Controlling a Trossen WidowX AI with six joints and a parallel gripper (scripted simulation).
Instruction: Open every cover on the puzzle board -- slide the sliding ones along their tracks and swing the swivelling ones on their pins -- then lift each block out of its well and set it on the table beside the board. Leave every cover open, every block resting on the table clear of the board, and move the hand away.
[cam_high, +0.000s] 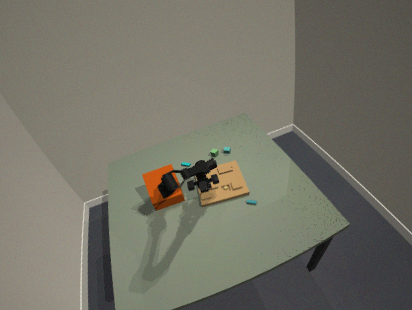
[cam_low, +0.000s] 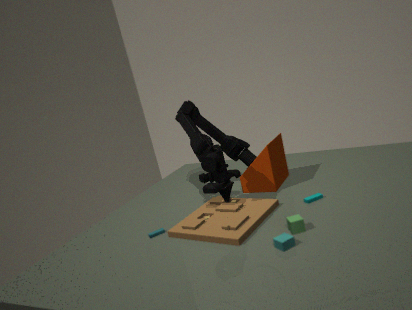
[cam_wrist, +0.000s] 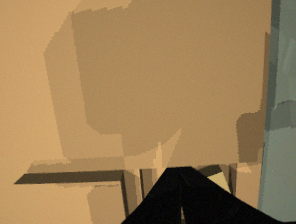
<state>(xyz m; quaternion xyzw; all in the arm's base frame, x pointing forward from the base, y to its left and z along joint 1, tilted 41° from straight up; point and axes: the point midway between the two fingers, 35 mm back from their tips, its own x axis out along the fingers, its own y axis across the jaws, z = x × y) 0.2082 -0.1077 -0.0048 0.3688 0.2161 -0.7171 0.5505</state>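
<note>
My gripper tip is now 100 mm short of the tan puzzle board and 10 mm to the right of it. The rest, counted from my gripper tip: flat teal piece 320 mm to the left, 20 mm below; then green cube 280 mm to the left, 220 mm ahead; then teal cube 310 mm ahead, 250 mm to the left, 10 mm below.
</note>
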